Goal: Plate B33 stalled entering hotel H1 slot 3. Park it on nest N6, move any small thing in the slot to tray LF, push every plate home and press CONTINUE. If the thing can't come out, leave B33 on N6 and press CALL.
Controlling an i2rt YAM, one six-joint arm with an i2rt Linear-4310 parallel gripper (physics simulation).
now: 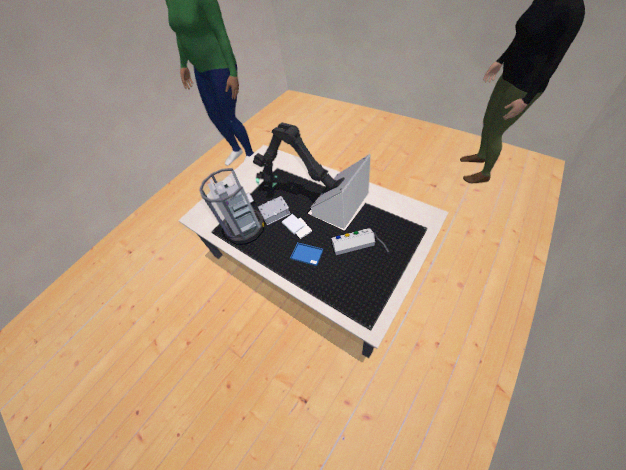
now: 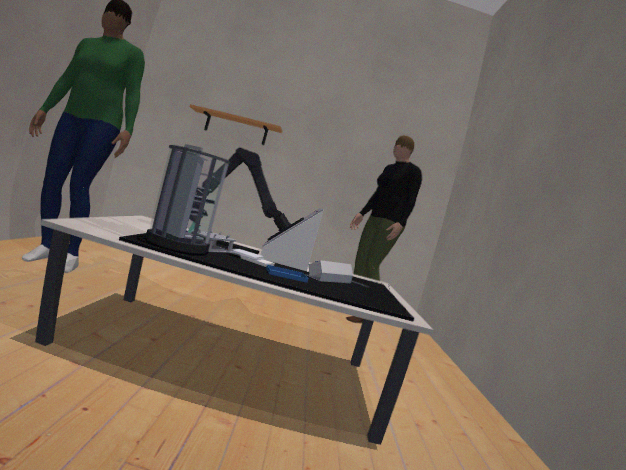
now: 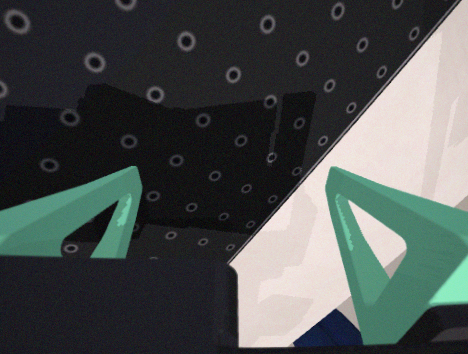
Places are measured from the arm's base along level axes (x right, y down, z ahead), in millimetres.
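Pixels of known places: gripper, between the fingertips: (image 3: 233,177); arm's base, origin of its link: (image 1: 333,186) (image 2: 286,229).
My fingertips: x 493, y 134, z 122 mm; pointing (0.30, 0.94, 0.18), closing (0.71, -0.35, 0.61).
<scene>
Ahead of a thing's pixels: the offset from my fingertips to its top centre. Level surfaces: height alone.
The round caged hotel tower @[dz +331, dx -130, dy -382 mm] (image 1: 243,237) (image 2: 184,197) stands at the table's left end, with shelves inside; slot numbers and B33 cannot be made out. A grey box-like fixture (image 1: 273,210) (image 2: 219,244) stands beside it, then flat white pieces (image 1: 293,224) (image 2: 248,255). Which is nest N6 cannot be told. A shallow blue tray @[dz +270, dx -580, dy -1 mm] (image 1: 306,252) (image 2: 287,273) lies on the mat; its label is unreadable. A button box @[dz +73, dx -753, dy -67 mm] (image 1: 353,243) (image 2: 335,272) has coloured buttons. My gripper (image 1: 266,180) (image 3: 233,177) is open and empty, behind the tower, above the mat's edge.
A tall grey wedge-shaped panel (image 1: 345,199) (image 2: 299,242) stands beside my arm's base. The black perforated mat @[dy +16 mm] (image 1: 364,288) (image 2: 374,298) (image 3: 210,70) covers much of the white table @[dy +29 mm] (image 1: 412,202) (image 3: 395,130). A cable leaves the button box. Two people stand behind the table, the green-shirted one (image 1: 202,35) (image 2: 101,83) near the tower end.
</scene>
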